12 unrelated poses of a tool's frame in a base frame.
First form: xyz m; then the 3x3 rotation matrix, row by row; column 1 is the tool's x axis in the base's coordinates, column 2 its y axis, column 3 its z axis. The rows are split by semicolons.
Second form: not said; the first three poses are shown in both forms.
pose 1, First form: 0.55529 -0.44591 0.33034; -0.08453 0.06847 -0.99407; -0.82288 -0.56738 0.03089; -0.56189 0.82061 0.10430
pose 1, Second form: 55.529 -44.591 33.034; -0.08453 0.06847 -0.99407; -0.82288 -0.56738 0.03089; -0.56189 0.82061 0.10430
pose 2, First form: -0.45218 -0.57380 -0.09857; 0.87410 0.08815 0.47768; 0.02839 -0.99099 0.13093; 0.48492 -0.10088 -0.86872
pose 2, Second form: -45.218 -57.380 -9.857; 0.87410 0.08815 0.47768; 0.02839 -0.99099 0.13093; 0.48492 -0.10088 -0.86872
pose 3, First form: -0.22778 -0.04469 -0.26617; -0.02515 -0.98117 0.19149; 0.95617 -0.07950 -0.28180; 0.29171 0.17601 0.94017
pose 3, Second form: -22.778 -4.469 -26.617; -0.02515 -0.98117 0.19149; 0.95617 -0.07950 -0.28180; 0.29171 0.17601 0.94017
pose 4, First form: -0.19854 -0.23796 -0.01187; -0.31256 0.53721 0.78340; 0.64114 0.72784 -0.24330; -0.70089 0.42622 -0.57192
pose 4, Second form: -19.854 -23.796 -1.187; -0.31256 0.53721 0.78340; 0.64114 0.72784 -0.24330; -0.70089 0.42622 -0.57192
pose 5, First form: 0.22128 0.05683 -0.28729; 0.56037 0.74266 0.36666; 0.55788 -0.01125 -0.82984; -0.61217 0.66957 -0.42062
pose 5, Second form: 22.128 5.683 -28.729; 0.56037 0.74266 0.36666; 0.55788 -0.01125 -0.82984; -0.61217 0.66957 -0.42062
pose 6, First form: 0.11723 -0.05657 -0.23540; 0.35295 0.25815 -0.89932; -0.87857 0.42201 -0.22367; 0.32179 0.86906 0.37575
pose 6, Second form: 11.723 -5.657 -23.540; 0.35295 0.25815 -0.89932; -0.87857 0.42201 -0.22367; 0.32179 0.86906 0.37575
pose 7, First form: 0.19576 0.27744 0.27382; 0.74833 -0.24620 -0.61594; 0.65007 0.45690 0.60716; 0.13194 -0.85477 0.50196
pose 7, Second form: 19.576 27.744 27.382; 0.74833 -0.24620 -0.61594; 0.65007 0.45690 0.60716; 0.13194 -0.85477 0.50196
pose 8, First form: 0.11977 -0.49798 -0.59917; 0.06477 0.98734 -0.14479; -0.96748 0.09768 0.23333; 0.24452 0.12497 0.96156
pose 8, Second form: 11.977 -49.798 -59.917; 0.06477 0.98734 -0.14479; -0.96748 0.09768 0.23333; 0.24452 0.12497 0.96156
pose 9, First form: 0.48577 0.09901 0.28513; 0.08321 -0.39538 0.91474; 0.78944 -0.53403 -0.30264; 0.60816 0.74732 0.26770
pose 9, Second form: 48.577 9.901 28.513; 0.08321 -0.39538 0.91474; 0.78944 -0.53403 -0.30264; 0.60816 0.74732 0.26770
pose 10, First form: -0.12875 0.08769 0.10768; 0.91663 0.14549 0.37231; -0.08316 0.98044 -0.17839; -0.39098 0.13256 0.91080
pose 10, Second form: -12.875 8.769 10.768; 0.91663 0.14549 0.37231; -0.08316 0.98044 -0.17839; -0.39098 0.13256 0.91080
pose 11, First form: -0.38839 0.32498 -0.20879; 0.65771 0.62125 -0.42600; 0.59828 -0.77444 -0.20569; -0.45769 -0.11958 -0.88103
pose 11, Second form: -38.839 32.498 -20.879; 0.65771 0.62125 -0.42600; 0.59828 -0.77444 -0.20569; -0.45769 -0.11958 -0.88103
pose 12, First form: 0.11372 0.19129 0.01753; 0.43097 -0.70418 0.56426; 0.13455 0.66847 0.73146; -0.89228 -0.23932 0.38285
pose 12, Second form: 11.372 19.129 1.753; 0.43097 -0.70418 0.56426; 0.13455 0.66847 0.73146; -0.89228 -0.23932 0.38285
